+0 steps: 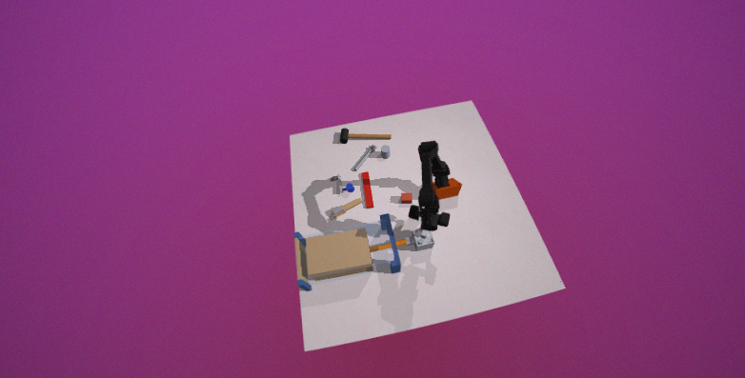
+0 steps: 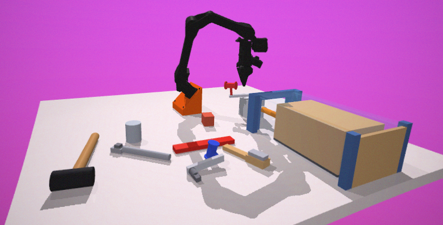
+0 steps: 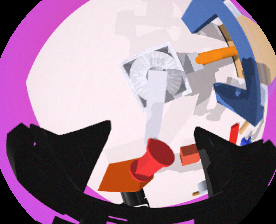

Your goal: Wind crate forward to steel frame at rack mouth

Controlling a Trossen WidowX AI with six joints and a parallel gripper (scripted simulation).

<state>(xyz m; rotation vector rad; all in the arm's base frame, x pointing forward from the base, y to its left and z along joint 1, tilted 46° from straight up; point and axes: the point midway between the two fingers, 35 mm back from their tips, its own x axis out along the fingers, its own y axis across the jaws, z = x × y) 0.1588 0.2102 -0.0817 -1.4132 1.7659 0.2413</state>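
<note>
The red-knobbed crank lies 50 mm below my gripper tip, 20 mm to the right of it and 10 mm behind it. The rest, counted from my gripper tip: red knob: 50 mm to the right, 30 mm behind, 20 mm below; then red bar: 330 mm to the right, 250 mm ahead, 150 mm below; then grey winch: 130 mm below, 30 mm to the left, 10 mm ahead.
</note>
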